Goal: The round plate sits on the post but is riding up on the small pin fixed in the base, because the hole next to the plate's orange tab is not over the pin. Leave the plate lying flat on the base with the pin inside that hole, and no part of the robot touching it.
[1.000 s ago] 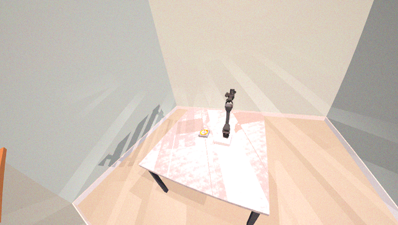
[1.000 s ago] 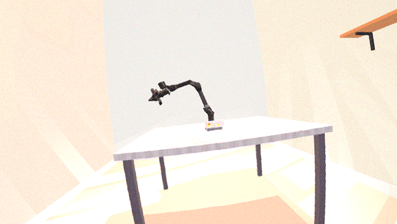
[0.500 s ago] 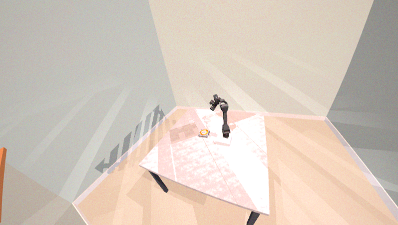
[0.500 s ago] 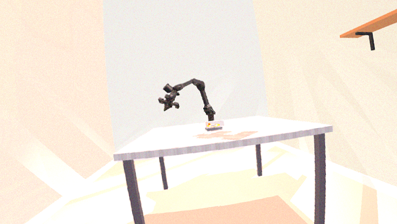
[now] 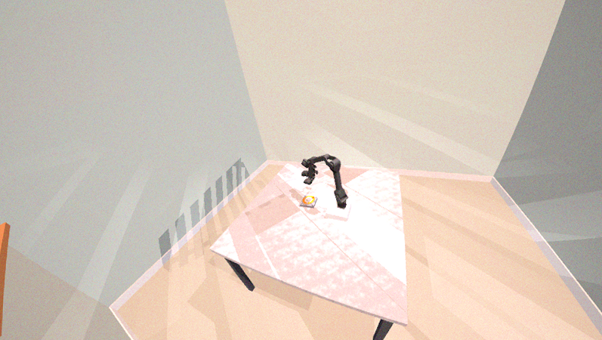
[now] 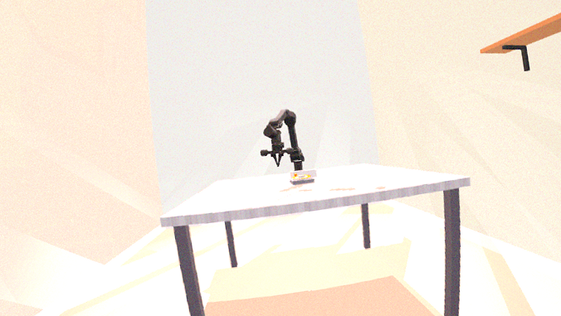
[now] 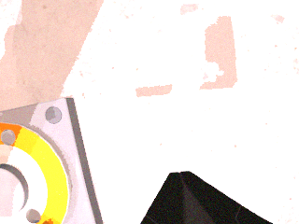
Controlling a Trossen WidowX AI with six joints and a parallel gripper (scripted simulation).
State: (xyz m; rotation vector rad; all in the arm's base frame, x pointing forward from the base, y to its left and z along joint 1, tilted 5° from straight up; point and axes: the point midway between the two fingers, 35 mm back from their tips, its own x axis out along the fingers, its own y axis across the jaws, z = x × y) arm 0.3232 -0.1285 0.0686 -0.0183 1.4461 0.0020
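The base is 30 mm behind my gripper tip, 130 mm to the left of it and 90 mm below it.
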